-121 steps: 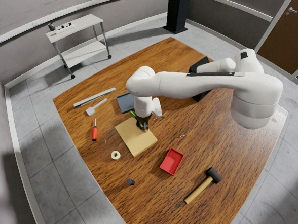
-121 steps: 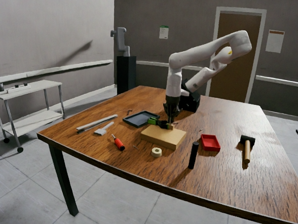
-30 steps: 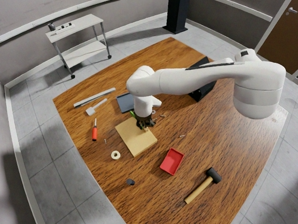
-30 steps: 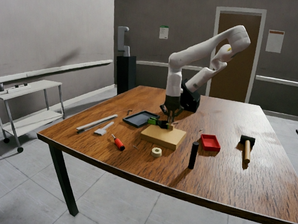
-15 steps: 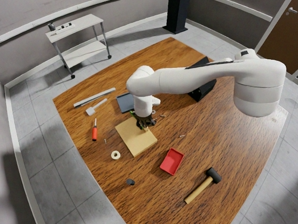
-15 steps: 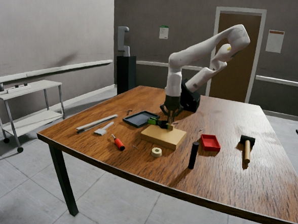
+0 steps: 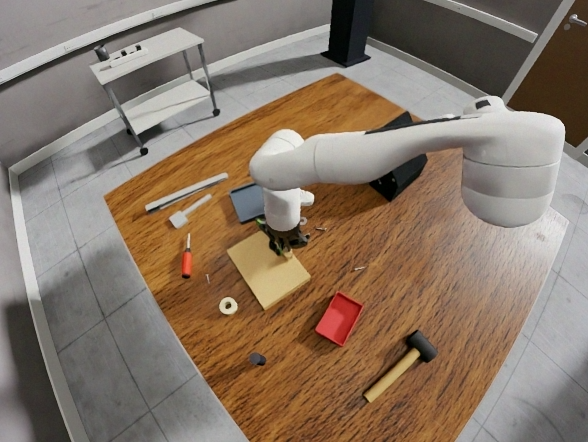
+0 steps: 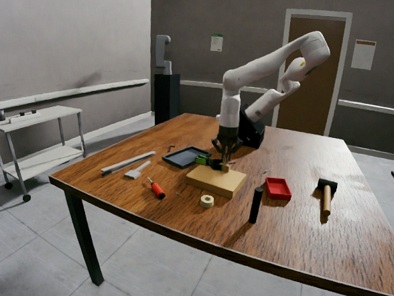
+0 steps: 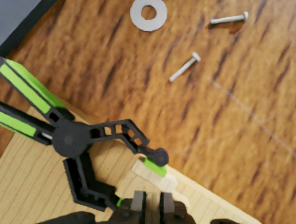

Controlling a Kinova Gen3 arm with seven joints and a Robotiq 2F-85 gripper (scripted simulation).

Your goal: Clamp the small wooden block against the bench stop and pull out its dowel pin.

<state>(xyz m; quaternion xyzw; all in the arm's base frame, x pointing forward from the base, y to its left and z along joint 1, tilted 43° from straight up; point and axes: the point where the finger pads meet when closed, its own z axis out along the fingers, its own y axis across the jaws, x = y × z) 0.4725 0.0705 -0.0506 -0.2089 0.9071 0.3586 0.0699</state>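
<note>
Right now the pale dowel pin is 2 cm below my hand. Round my hand: wooden block 4 cm below; bench board 5 cm ahead, 1 cm to the right, 6 cm below; red bin 1 cm ahead, 23 cm to the left, 8 cm below.
</note>
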